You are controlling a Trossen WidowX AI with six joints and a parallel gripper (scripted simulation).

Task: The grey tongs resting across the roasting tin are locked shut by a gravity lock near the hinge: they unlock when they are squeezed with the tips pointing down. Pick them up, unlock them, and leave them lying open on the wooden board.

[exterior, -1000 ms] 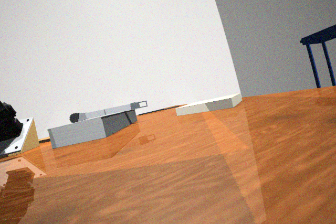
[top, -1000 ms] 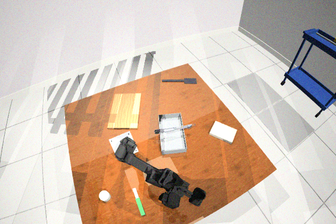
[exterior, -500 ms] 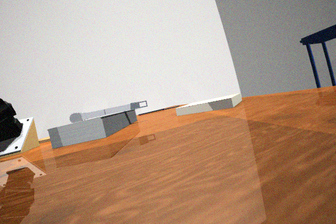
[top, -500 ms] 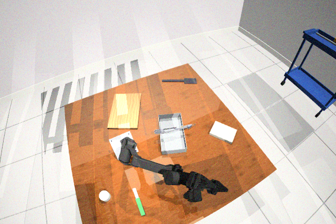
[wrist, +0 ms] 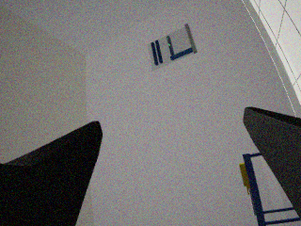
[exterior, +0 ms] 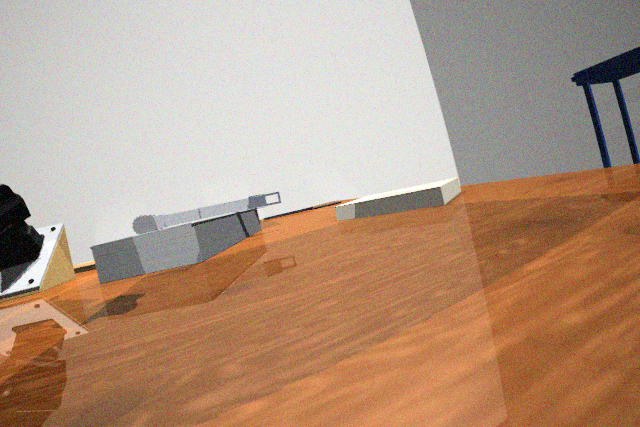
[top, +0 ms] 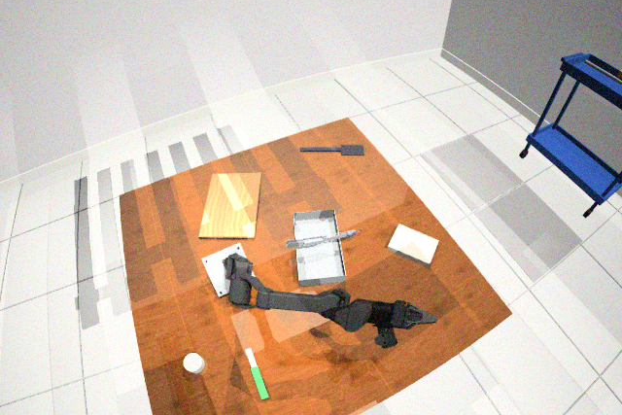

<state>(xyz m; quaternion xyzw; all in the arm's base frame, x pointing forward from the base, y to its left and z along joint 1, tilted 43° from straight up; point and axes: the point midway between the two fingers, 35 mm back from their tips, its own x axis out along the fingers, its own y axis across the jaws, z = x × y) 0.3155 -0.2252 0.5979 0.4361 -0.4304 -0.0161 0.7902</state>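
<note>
My gripper tip is now 52 cm to the right of the roasting tin and 36 cm above it. Also, from my gripper tip: wooden board: 92 cm to the left, 38 cm below, 19 cm behind; dark spatula: 95 cm to the left, 39 cm below, 39 cm ahead; white block: 38 cm below, 32 cm to the left, 32 cm ahead.
</note>
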